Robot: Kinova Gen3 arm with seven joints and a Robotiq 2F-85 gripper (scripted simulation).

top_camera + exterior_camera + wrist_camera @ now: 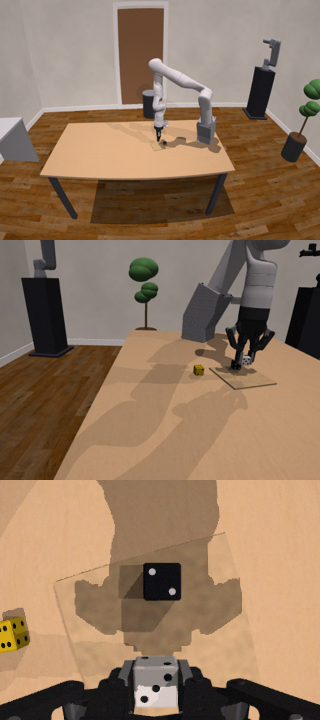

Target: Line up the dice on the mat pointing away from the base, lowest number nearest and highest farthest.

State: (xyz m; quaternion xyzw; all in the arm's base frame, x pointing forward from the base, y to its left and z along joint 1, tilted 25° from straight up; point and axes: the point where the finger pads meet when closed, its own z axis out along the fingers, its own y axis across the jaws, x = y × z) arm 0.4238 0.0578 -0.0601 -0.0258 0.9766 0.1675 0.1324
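Right now my hand is 10 mm past the tan mat and 60 mm above it. The rest, counted from my hand: white die 10 mm below; yellow die 130 mm to the right, 50 mm below; black die 60 mm behind, 50 mm below.
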